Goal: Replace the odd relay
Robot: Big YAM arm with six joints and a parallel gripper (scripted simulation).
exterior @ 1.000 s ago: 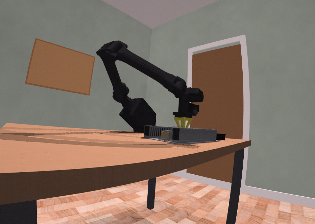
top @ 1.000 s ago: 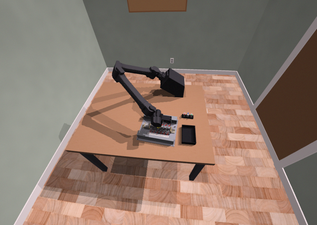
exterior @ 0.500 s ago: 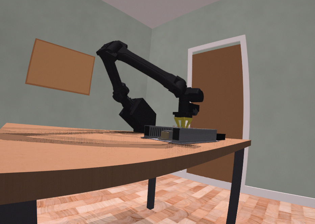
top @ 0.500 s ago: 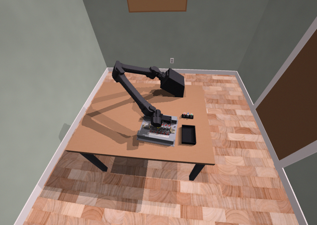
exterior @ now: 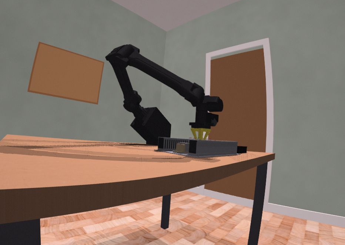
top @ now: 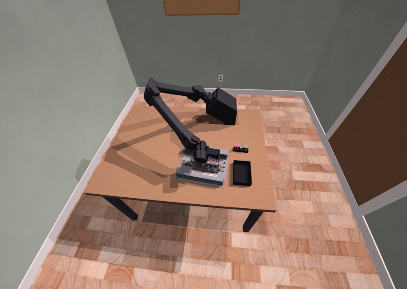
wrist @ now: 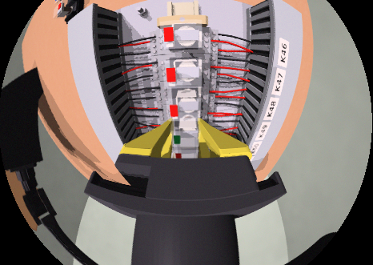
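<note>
My hand is 50 mm above the grey relay panel. From my hand the other things lie so: black tray: 70 mm ahead, 250 mm to the left, 30 mm below.
</note>
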